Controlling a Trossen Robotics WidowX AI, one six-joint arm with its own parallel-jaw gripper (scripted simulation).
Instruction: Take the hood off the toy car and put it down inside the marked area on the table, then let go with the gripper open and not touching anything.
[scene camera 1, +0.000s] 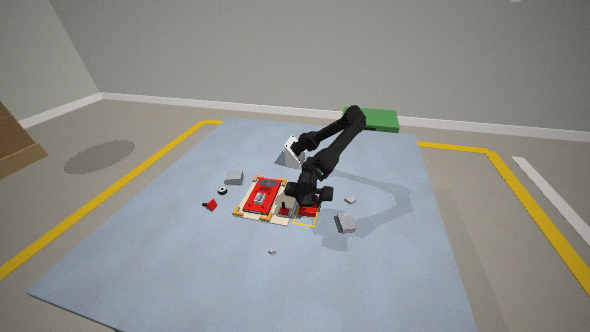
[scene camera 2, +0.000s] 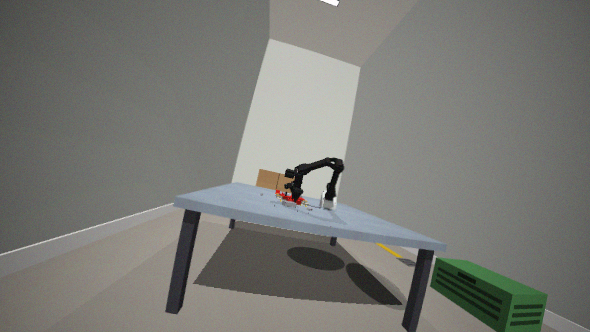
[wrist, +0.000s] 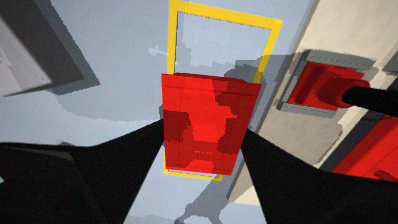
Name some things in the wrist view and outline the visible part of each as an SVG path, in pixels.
My gripper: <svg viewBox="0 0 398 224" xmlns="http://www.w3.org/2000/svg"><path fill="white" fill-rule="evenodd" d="M247 128L240 148L267 224L398 224L398 182L319 170L319 168L286 152ZM163 119L126 135L93 146L25 142L0 143L0 177L4 179L4 182L0 184L0 224L123 224L164 142Z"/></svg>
A hood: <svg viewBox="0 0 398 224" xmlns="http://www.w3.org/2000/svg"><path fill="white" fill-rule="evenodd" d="M161 74L166 169L231 175L262 85L228 77L190 73Z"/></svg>
